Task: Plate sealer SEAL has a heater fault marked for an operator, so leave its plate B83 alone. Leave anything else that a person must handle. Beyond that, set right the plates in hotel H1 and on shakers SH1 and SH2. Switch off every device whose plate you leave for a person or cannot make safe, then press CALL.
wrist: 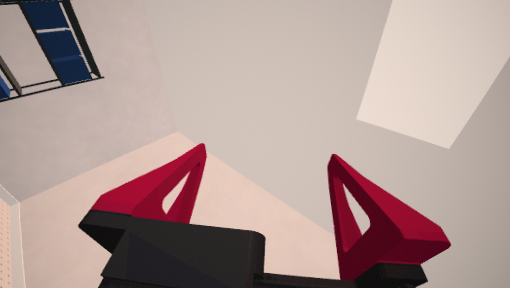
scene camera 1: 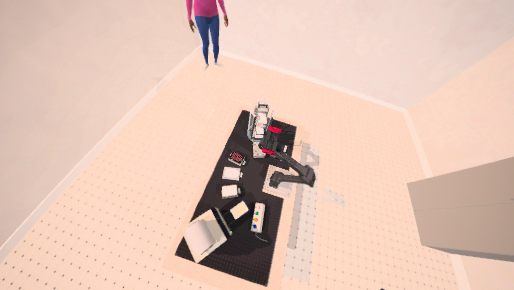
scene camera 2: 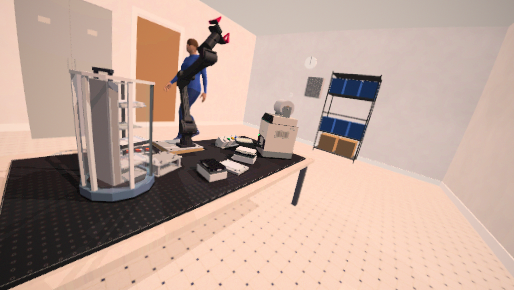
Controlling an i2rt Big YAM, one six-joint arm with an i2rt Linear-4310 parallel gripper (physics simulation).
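Places are measured from the arm's base along level axes (x ahead, y down, z left), in centimetres.
Pixels of known places: gripper, between the fingertips: (wrist: 266,154) (scene camera 1: 273,142) (scene camera 2: 224,25); arm's base, origin of its link: (scene camera 1: 274,181) (scene camera 2: 186,145).
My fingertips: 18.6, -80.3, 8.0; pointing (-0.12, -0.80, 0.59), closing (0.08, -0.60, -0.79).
For each thing: its top centre in the pictures, then the offset to it from my fingertips, as dx, dy, dz.
- plate sealer, centre of its top: (scene camera 1: 199,236) (scene camera 2: 283,100) +19.9, +36.4, +49.3
- cream plate, centre of its top: (scene camera 1: 239,209) +4.6, +71.5, +28.1
- flat white unit, centre of its top: (scene camera 2: 232,164) (scene camera 1: 231,173) +24.5, +79.6, -0.9
- device with a white plate, centre of its top: (scene camera 2: 246,149) (scene camera 1: 229,190) +18.9, +73.7, +16.0
- box with coloured buttons, centre of its top: (scene camera 2: 229,135) (scene camera 1: 259,217) -13.2, +73.6, +27.8
My gripper (scene camera 1: 271,140) (scene camera 2: 223,27) (wrist: 266,154) is open and empty, high above the table and tilted upward. The plate hotel (scene camera 1: 261,122) (scene camera 2: 105,130) stands at one end of the table, with pale plates inside. The plate sealer (scene camera 1: 206,235) (scene camera 2: 278,135) stands at the other end; a cream plate (scene camera 1: 239,210) lies on its extended tray. Between them are a device with a dark, red-welled plate (scene camera 1: 237,158) (scene camera 2: 212,166), a flat white unit (scene camera 1: 232,173) (scene camera 2: 234,166) and a device with a white plate (scene camera 1: 230,191) (scene camera 2: 245,150). Labels are unreadable; I cannot tell SH1 from SH2. A box with coloured buttons (scene camera 1: 258,217) (scene camera 2: 226,142) lies near the sealer.
A white stand (scene camera 1: 258,150) (scene camera 2: 166,163) is beside the hotel. A person in pink (scene camera 1: 206,9) stands beyond the table; a person in blue (scene camera 2: 192,67) shows behind my arm. A shelf rack (scene camera 2: 356,76) is by the far wall. A grey cabinet (scene camera 1: 465,210) (scene camera 2: 65,65) also shows.
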